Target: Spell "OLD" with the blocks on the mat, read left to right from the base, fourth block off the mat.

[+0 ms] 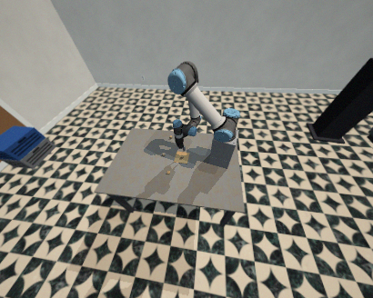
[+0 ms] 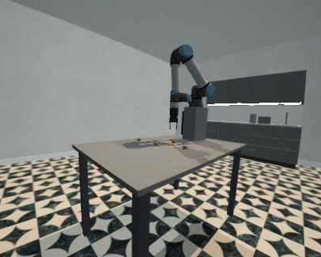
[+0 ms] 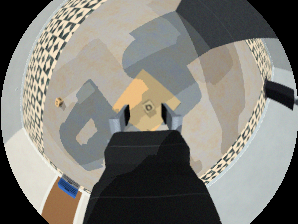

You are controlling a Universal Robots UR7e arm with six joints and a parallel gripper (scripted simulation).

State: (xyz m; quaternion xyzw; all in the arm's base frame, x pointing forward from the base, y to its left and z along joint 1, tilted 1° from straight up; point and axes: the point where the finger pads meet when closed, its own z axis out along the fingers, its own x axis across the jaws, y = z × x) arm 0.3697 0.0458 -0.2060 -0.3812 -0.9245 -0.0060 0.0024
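Now: the tan mat 140 mm below my hand, 20 mm to the left of it and 10 mm ahead of it.
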